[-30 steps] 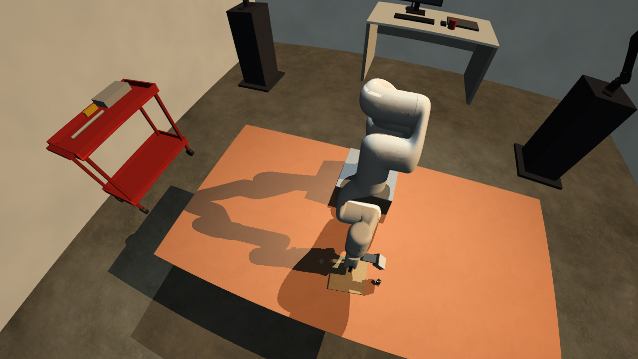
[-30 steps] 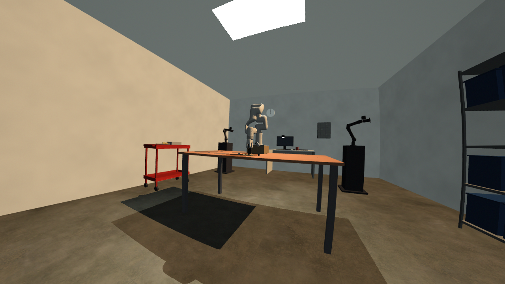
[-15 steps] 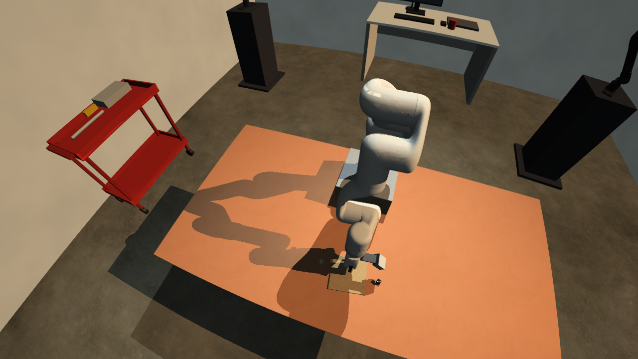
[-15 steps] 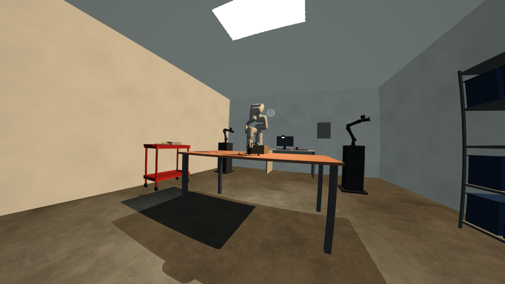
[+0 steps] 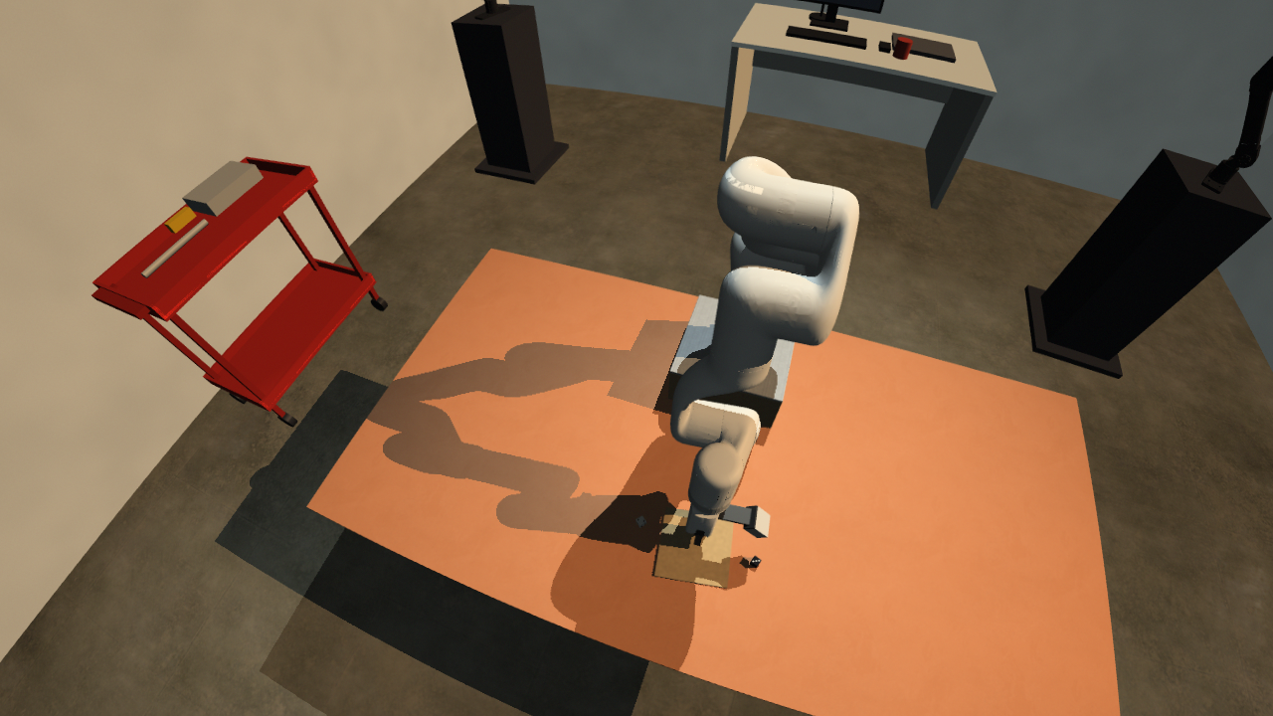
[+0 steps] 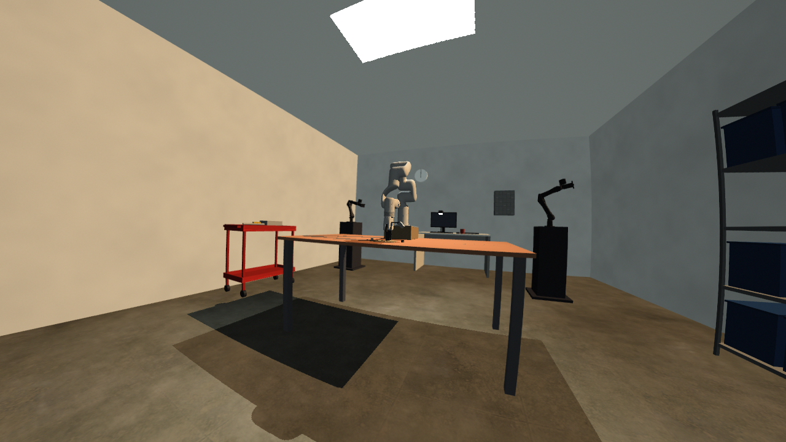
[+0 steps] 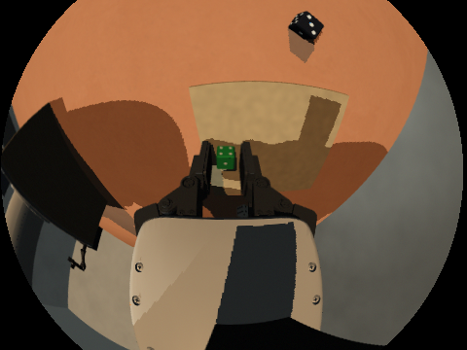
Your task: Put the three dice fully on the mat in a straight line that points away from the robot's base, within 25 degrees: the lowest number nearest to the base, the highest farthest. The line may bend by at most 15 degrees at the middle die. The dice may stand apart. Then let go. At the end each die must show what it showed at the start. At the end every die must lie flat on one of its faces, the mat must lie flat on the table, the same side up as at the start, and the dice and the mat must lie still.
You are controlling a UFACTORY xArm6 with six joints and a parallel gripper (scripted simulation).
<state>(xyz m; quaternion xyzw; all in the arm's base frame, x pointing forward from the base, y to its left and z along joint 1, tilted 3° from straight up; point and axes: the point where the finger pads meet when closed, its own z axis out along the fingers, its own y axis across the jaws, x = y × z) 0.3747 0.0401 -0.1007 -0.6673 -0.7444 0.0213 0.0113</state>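
My hand is 10 mm above the green die. Round my hand: black die 40 mm ahead, 120 mm to the left, 20 mm below; white die 40 mm ahead, 110 mm to the right, 20 mm below; tan mat 50 mm ahead, 10 mm to the left, 20 mm below.
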